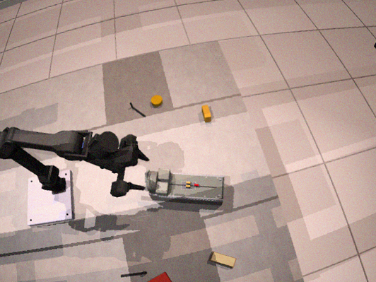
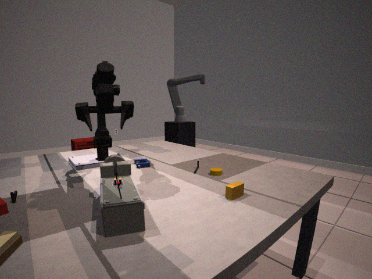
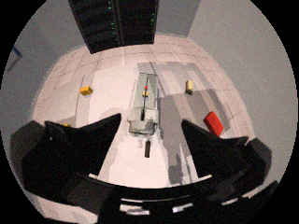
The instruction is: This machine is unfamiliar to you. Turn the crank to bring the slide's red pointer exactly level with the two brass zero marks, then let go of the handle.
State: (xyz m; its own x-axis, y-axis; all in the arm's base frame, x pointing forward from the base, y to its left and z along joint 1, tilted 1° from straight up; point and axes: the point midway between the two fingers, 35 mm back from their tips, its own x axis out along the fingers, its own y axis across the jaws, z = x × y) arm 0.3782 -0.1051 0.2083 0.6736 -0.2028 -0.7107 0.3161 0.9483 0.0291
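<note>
Right now my gripper tip is 6 cm past the dark crank handle, 1 cm to the right of it and 14 cm above it. Round my gripper tip: tan block 18 cm ahead, 30 cm to the right, 19 cm below; blue block 24 cm behind, 25 cm to the left, 20 cm below; red pointer 15 cm ahead, 3 cm to the right, 13 cm below.
</note>
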